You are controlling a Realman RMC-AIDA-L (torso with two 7-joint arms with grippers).
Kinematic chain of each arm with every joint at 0, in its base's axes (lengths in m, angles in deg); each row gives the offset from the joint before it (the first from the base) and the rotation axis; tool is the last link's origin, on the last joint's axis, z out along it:
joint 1: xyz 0 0 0.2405 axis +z
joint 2: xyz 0 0 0 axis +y
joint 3: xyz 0 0 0.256 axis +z
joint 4: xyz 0 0 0 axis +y
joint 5: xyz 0 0 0.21 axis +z
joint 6: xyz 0 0 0 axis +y
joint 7: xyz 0 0 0.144 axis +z
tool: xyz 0 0 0
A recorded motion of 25 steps. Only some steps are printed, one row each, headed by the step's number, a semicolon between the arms.
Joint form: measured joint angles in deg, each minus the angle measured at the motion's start. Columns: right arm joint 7, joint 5, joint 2, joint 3, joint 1, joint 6, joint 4; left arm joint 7, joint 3, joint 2, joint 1, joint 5, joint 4, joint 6.
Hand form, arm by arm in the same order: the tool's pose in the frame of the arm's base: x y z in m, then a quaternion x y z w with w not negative. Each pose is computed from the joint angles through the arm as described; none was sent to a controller.
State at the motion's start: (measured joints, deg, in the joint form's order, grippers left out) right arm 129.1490 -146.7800 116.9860 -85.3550 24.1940 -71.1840 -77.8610; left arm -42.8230 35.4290 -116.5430 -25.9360 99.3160 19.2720 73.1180
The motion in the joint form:
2: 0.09 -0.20 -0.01 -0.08 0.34 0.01 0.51; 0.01 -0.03 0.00 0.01 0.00 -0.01 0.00
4: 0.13 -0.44 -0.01 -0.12 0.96 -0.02 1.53; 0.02 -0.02 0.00 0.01 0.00 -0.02 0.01
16: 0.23 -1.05 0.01 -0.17 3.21 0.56 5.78; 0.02 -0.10 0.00 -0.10 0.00 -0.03 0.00
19: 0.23 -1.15 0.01 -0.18 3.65 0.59 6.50; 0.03 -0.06 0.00 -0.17 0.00 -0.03 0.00
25: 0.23 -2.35 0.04 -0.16 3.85 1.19 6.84; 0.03 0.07 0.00 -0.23 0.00 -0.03 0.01
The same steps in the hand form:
2: 0.2247 0.3558 -0.0017 -0.93848 0.18713 -0.16689 0.23747; -0.3276 0.3225 -0.0087 -0.90298 -0.14268 -0.21912 0.34096
4: 0.2256 0.3569 -0.0036 -0.93836 0.18825 -0.17121 0.23394; -0.3276 0.3224 -0.0087 -0.90303 -0.14260 -0.21916 0.34083
16: 0.2304 0.3615 -0.0110 -0.93724 0.19455 -0.18415 0.22319; -0.3271 0.3231 -0.0086 -0.90287 -0.14209 -0.21967 0.34115
19: 0.2309 0.3623 -0.0123 -0.93717 0.19512 -0.18659 0.22095; -0.3267 0.3235 -0.0087 -0.90311 -0.14134 -0.21973 0.34077
25: 0.2329 0.3645 -0.0113 -0.93480 0.19145 -0.19397 0.22773; -0.3262 0.3237 -0.0090 -0.90367 -0.14042 -0.21962 0.33974

